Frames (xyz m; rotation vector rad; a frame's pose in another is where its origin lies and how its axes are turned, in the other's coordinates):
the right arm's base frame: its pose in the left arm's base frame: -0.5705 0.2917 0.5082 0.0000 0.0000 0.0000
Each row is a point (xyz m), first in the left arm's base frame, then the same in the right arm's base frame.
Working: the left arm's base frame: its pose in the right arm's base frame: 0.5705 -0.2917 -0.5082 0.0000 0.0000 0.0000

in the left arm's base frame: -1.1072 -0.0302 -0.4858
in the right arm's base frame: -0.5367 -0.3219 -0.9940
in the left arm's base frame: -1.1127 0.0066 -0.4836
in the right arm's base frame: -0.5422 -0.2851 -0.9918
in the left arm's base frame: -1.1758 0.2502 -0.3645
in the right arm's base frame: -0.6053 -0.0415 -0.8727
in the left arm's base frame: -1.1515 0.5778 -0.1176
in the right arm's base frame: -0.5810 0.2861 -0.6258
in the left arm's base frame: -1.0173 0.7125 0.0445
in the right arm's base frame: -0.4468 0.4208 -0.4637
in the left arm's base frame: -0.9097 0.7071 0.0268
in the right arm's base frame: -0.3392 0.4154 -0.4814
